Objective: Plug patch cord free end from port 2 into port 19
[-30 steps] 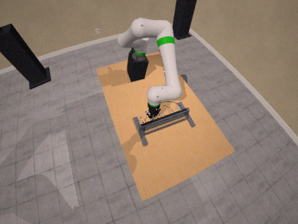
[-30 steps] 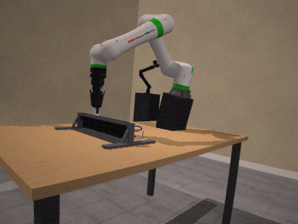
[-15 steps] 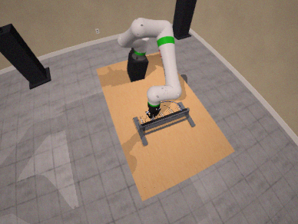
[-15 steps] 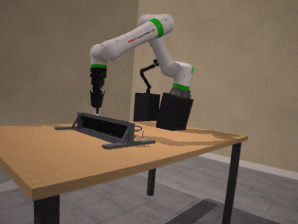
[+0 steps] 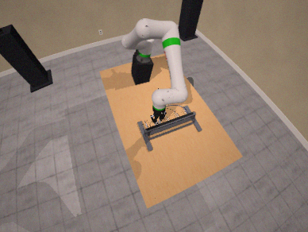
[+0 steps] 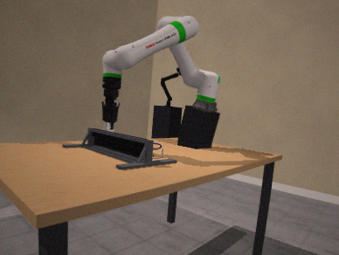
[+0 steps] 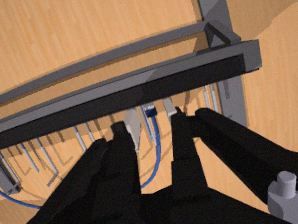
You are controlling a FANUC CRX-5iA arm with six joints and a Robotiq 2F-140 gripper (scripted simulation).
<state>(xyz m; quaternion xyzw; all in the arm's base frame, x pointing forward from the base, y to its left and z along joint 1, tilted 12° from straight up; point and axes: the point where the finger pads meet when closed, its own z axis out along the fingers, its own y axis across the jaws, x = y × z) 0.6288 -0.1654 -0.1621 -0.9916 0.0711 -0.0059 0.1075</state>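
Right now my hand is 10 mm short of the plug and 30 mm above it.
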